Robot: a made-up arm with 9 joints.
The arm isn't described. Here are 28 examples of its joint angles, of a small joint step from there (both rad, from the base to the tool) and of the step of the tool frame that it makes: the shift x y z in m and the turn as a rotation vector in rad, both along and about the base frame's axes.
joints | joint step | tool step
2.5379 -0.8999 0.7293 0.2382 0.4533 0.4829 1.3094 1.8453 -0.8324 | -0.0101 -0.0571 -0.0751 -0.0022 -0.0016 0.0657 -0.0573 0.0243 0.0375 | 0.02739 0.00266 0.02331 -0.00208 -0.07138 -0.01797
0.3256 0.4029 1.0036 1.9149 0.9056 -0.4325 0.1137 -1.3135 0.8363 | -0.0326 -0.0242 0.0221 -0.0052 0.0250 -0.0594 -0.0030 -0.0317 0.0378 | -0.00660 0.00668 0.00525 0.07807 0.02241 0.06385
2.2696 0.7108 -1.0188 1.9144 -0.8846 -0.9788 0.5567 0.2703 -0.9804 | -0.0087 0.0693 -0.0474 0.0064 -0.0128 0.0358 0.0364 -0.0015 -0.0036 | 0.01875 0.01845 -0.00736 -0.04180 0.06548 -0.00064
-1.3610 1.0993 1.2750 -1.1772 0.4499 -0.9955 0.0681 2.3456 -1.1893 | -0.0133 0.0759 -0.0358 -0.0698 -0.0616 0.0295 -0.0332 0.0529 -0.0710 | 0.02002 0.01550 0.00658 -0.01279 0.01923 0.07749
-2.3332 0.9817 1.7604 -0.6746 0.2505 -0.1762 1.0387 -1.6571 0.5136 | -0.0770 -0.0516 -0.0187 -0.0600 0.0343 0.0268 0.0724 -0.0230 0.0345 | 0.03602 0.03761 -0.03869 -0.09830 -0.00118 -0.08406
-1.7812 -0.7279 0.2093 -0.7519 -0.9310 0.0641 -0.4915 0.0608 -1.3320 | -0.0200 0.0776 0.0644 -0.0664 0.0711 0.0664 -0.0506 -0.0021 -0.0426 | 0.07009 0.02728 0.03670 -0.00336 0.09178 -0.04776
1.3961 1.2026 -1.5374 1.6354 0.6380 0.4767 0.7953 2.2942 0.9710 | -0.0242 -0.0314 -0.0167 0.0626 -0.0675 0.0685 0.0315 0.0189 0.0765 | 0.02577 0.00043 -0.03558 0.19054 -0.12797 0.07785
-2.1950 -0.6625 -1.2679 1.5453 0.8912 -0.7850 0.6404 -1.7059 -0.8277 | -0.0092 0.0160 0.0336 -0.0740 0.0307 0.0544 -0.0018 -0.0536 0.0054 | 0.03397 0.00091 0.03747 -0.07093 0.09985 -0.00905
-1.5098 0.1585 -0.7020 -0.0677 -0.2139 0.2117 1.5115 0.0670 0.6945 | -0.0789 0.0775 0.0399 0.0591 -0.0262 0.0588 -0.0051 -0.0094 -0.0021 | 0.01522 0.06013 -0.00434 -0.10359 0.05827 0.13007
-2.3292 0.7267 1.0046 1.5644 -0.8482 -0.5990 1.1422 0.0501 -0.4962 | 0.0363 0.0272 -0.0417 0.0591 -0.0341 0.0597 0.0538 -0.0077 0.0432 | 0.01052 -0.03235 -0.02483 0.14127 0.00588 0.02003
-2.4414 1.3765 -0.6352 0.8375 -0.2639 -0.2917 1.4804 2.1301 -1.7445 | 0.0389 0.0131 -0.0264 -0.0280 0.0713 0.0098 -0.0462 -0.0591 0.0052 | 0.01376 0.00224 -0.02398 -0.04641 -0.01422 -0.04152
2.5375 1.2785 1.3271 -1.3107 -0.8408 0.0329 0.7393 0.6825 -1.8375 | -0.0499 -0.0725 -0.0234 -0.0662 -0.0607 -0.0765 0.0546 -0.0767 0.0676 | -0.02289 -0.01998 -0.00240 0.07139 0.05493 0.09203
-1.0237 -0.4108 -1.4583 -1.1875 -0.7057 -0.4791 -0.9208 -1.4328 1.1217 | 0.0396 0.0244 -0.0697 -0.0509 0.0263 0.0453 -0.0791 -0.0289 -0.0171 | 0.07718 -0.00718 -0.03698 0.05148 0.11000 0.08173
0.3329 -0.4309 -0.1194 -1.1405 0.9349 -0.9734 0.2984 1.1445 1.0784 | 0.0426 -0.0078 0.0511 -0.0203 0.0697 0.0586 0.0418 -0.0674 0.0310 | 0.02053 0.01622 -0.04261 0.05118 -0.07649 0.11304
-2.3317 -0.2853 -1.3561 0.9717 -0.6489 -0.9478 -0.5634 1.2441 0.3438 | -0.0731 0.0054 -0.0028 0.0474 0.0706 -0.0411 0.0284 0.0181 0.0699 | 0.00124 0.01923 0.03323 0.01284 0.10426 0.01710
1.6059 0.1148 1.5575 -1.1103 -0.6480 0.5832 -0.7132 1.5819 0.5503 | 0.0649 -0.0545 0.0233 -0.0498 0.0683 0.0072 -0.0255 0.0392 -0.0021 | 0.02052 -0.00762 -0.02580 0.09954 -0.16350 0.10991
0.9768 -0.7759 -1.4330 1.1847 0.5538 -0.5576 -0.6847 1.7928 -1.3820 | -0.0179 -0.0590 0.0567 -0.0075 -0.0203 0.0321 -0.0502 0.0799 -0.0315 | 0.00305 -0.00879 -0.00814 0.09404 0.04858 0.10478
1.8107 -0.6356 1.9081 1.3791 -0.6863 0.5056 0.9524 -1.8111 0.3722 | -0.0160 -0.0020 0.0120 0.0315 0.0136 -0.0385 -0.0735 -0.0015 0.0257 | -0.00358 0.00465 -0.01522 -0.12722 -0.04391 -0.00561
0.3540 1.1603 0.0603 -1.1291 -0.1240 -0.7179 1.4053 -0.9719 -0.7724 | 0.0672 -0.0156 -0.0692 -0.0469 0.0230 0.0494 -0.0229 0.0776 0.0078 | 0.01804 -0.03225 0.04537 0.12511 0.13196 0.04185
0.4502 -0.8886 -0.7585 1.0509 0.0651 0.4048 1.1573 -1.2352 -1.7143 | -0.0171 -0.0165 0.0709 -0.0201 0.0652 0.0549 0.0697 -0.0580 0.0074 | -0.02756 -0.03201 -0.00906 -0.03495 0.06248 -0.13986
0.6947 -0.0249 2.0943 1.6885 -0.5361 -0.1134 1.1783 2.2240 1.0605 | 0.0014 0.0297 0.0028 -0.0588 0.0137 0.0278 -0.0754 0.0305 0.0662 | 0.01182 0.01144 -0.00770 0.03086 -0.04759 0.02446
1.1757 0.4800 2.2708 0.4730 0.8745 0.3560 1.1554 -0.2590 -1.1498 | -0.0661 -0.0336 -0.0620 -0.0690 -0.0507 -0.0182 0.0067 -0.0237 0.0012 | -0.03006 -0.02815 -0.02481 -0.05085 -0.00196 0.02514
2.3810 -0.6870 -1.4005 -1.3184 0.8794 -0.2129 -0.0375 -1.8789 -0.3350 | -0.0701 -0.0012 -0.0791 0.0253 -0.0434 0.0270 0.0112 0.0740 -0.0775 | -0.00995 0.00418 0.00075 -0.11083 -0.07605 0.05255
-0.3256 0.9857 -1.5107 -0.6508 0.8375 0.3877 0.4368 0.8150 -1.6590 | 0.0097 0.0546 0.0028 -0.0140 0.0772 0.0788 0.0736 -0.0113 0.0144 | -0.01670 0.00599 -0.02680 0.06274 0.07738 0.01993
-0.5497 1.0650 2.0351 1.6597 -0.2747 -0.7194 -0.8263 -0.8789 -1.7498 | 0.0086 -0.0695 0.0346 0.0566 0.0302 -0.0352 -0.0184 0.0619 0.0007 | -0.02470 0.00836 -0.02499 -0.02033 -0.03405 -0.09036
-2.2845 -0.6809 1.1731 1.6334 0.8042 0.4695 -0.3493 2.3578 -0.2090 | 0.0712 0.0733 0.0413 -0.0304 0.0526 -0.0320 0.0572 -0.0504 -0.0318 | -0.00292 -0.00436 0.01164 0.00772 -0.03910 0.02970
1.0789 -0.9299 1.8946 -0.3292 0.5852 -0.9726 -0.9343 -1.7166 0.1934 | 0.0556 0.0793 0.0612 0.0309 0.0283 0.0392 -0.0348 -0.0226 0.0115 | 0.01723 0.03753 -0.01350 -0.01516 -0.02049 -0.04929
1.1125 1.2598 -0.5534 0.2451 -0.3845 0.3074 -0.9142 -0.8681 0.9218 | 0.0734 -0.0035 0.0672 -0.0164 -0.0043 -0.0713 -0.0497 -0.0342 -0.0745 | 0.02447 -0.00167 -0.08223 0.10326 -0.07082 0.03475
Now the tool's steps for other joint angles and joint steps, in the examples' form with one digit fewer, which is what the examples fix.
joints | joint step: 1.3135 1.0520 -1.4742 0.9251 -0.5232 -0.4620 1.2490 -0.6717 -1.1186 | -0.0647 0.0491 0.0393 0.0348 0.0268 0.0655 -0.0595 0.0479 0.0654
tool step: -0.0244 -0.0545 0.0205 -0.0910 0.0304 -0.0309
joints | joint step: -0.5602 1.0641 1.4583 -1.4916 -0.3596 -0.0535 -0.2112 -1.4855 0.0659 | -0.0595 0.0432 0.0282 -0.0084 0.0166 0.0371 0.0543 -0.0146 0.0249
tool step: 0.0046 0.0093 0.0128 -0.0954 0.0678 -0.0532
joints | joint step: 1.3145 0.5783 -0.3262 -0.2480 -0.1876 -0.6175 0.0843 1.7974 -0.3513 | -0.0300 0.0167 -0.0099 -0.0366 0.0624 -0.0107 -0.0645 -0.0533 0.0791
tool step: -0.0122 -0.0215 0.0106 -0.0741 0.1803 0.0060
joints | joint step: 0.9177 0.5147 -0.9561 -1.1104 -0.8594 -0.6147 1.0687 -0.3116 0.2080 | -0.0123 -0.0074 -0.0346 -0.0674 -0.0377 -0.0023 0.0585 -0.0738 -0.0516
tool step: -0.0054 0.0194 0.0199 -0.1193 -0.0660 -0.0141
